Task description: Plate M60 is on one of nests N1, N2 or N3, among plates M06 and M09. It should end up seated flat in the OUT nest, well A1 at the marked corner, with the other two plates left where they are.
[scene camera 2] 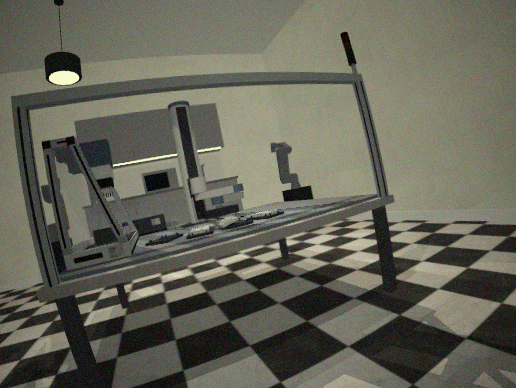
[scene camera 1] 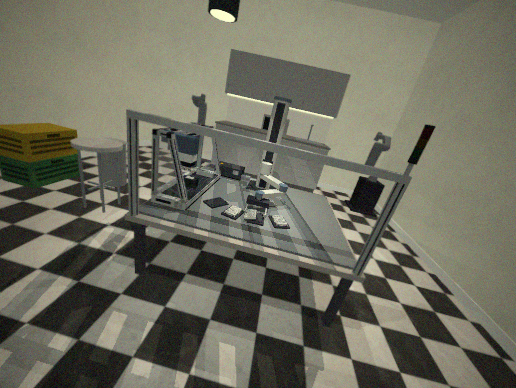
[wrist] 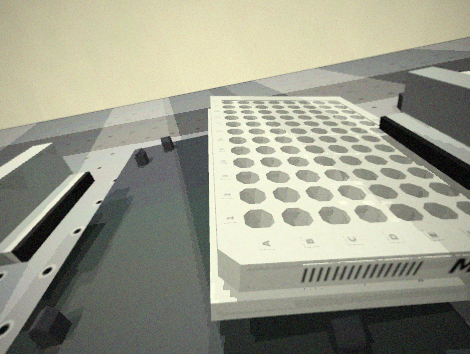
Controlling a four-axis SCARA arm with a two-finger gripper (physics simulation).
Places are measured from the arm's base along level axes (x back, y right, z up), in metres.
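Pixels of known places: gripper, fingertip midpoint: (scene camera 2: pixel 231 217) (scene camera 1: pixel 255 213) (wrist: pixel 226 132); arm's base at its link origin: (scene camera 2: pixel 201 223) (scene camera 1: pixel 261 188).
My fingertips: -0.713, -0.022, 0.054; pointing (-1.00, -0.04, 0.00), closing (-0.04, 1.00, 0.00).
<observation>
For each thing: its middle in the pictures, then the offset to it from my fingertips, as dx, dy, dz. "spot": a spot on its surface instead.
- Plate M60 at the middle of its body: (wrist: pixel 309 149) (scene camera 2: pixel 225 222) (scene camera 1: pixel 250 214) +0.002, +0.034, -0.013
- middle dark nest at the middle of its body: (wrist: pixel 213 199) (scene camera 2: pixel 235 223) (scene camera 1: pixel 255 217) +0.004, -0.012, -0.030
- slanted metal frame at a spot on its surface: (scene camera 2: pixel 97 192) (scene camera 1: pixel 177 172) spot: -0.137, +0.549, +0.225
- dark box at a spot on its surface: (scene camera 2: pixel 150 223) (scene camera 1: pixel 231 172) spot: +0.747, +0.377, +0.029
Plate M60 (scene camera 1: pixel 251 215) (scene camera 2: pixel 231 220) (wrist: pixel 320 200) is white, with "M" of its label showing in the wrist view. It lies off-centre over the middle dark nest (scene camera 1: pixel 259 220) (wrist: pixel 145 250), shifted to the right in the wrist view; whether it is tilted I cannot tell. My gripper (scene camera 1: pixel 257 210) (wrist: pixel 226 132) is open, its fingers astride the plate: the right finger close to the plate's edge, the left one well apart. Two more white plates, left (scene camera 1: pixel 233 212) (scene camera 2: pixel 200 230) and right (scene camera 1: pixel 280 221) (scene camera 2: pixel 268 214), have unreadable labels. The dark nest without a plate, apparently OUT (scene camera 1: pixel 216 202) (scene camera 2: pixel 164 239), is at the left.
Dark corner posts (wrist: pixel 49 326) (wrist: pixel 142 157) rise from the middle nest. A slanted metal frame (scene camera 1: pixel 178 170) (scene camera 2: pixel 97 192) stands left on the table. A dark box (scene camera 1: pixel 232 170) (scene camera 2: pixel 150 223) stands behind. The arm's column (scene camera 1: pixel 276 130) (scene camera 2: pixel 183 150) rises behind the nests.
</observation>
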